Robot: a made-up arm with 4 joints. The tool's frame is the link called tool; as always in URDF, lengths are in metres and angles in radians. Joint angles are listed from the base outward. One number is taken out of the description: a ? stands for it. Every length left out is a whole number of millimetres.
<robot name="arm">
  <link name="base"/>
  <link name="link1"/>
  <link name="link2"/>
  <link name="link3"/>
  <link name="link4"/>
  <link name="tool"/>
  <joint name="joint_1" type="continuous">
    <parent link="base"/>
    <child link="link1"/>
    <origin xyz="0.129 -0.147 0.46" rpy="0 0 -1.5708"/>
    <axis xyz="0 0 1"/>
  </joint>
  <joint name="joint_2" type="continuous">
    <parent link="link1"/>
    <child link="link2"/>
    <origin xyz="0.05 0.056 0" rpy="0.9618 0.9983 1.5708"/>
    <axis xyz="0 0 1"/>
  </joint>
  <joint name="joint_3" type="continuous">
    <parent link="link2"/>
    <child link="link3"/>
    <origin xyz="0.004 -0.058 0" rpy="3.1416 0.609 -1.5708"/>
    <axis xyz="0 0 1"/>
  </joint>
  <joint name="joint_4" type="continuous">
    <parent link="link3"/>
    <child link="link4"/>
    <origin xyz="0.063 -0.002 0" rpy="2.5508 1.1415 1.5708"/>
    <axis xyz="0 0 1"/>
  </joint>
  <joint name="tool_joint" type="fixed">
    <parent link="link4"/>
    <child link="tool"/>
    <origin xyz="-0.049 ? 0" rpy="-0.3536 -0.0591 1.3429"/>
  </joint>
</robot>
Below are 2 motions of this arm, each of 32 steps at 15 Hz.
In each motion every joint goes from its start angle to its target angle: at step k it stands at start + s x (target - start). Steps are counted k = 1, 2, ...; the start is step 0. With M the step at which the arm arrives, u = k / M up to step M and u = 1 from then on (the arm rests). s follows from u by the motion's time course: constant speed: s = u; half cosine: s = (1 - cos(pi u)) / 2; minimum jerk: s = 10 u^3 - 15 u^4 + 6 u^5.
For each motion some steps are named. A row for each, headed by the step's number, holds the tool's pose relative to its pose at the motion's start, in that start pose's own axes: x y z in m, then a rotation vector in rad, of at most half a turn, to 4 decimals.
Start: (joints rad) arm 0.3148 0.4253 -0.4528 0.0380
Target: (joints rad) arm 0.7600 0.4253 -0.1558 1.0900
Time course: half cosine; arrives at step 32
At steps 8, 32:
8: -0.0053 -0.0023 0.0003 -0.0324 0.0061 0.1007
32: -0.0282 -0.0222 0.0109 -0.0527 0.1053 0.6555

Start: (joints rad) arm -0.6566 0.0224 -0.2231 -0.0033
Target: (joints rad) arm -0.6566 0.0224 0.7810 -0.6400
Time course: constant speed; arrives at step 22
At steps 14, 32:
14: 0.0448 0.0100 -0.0305 -0.1474 0.7707 -0.3615
32: 0.0552 0.0122 -0.0647 -0.3429 1.1914 -0.5361

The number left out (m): -0.024
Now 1 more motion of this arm.
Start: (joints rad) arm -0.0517 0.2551 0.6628 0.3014
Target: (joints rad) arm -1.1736 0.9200 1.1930 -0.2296
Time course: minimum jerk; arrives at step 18
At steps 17, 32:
17: 0.0357 0.0338 0.0166 -0.4736 -0.0441 0.1597
32: 0.0357 0.0339 0.0166 -0.4741 -0.0444 0.1599

